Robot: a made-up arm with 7 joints.
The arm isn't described. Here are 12 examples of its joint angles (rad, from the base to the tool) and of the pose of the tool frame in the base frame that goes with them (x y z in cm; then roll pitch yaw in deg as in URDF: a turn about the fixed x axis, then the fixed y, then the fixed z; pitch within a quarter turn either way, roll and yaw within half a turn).
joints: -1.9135 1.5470 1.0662 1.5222 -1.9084 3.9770 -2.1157
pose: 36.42 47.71 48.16 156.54 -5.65 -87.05
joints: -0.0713 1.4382 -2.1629 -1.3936 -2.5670 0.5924 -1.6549
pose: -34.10 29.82 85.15 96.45 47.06 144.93
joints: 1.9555 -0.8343 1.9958 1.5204 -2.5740 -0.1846 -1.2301
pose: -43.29 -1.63 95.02 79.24 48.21 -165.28
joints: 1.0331 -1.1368 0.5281 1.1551 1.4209 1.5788 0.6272
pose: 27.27 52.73 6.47 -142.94 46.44 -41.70
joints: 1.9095 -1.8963 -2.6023 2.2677 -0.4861 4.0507 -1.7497
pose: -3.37 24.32 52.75 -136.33 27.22 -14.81
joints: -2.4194 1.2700 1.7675 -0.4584 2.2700 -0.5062 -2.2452
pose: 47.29 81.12 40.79 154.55 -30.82 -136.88
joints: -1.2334 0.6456 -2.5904 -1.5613 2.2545 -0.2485 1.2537
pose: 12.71 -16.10 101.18 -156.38 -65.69 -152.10
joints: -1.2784 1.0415 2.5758 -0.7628 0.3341 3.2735 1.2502
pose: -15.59 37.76 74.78 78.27 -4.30 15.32
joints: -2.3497 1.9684 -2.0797 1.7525 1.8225 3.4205 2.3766
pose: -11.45 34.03 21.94 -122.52 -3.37 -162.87
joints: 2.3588 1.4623 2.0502 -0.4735 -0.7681 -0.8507 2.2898
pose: 68.75 -40.81 66.52 -89.73 -20.89 107.93
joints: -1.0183 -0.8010 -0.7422 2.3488 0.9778 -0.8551 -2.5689
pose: -12.15 -14.22 6.29 -61.86 -43.27 -80.98
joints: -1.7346 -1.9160 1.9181 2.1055 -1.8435 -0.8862 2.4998
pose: 41.71 -38.33 34.56 170.66 -23.09 -130.25
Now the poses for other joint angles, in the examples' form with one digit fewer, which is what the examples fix.
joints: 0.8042 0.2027 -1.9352 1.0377 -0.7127 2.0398 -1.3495
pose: 5.2 -33.0 104.2 38.3 18.1 17.0
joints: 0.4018 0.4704 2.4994 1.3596 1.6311 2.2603 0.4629
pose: -40.1 8.0 46.0 -89.6 10.7 38.3
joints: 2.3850 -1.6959 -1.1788 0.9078 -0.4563 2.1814 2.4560
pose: -38.6 66.3 20.1 -124.9 -34.9 54.8
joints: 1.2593 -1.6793 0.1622 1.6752 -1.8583 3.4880 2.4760
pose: 12.1 46.4 -0.8 -36.6 48.8 129.3
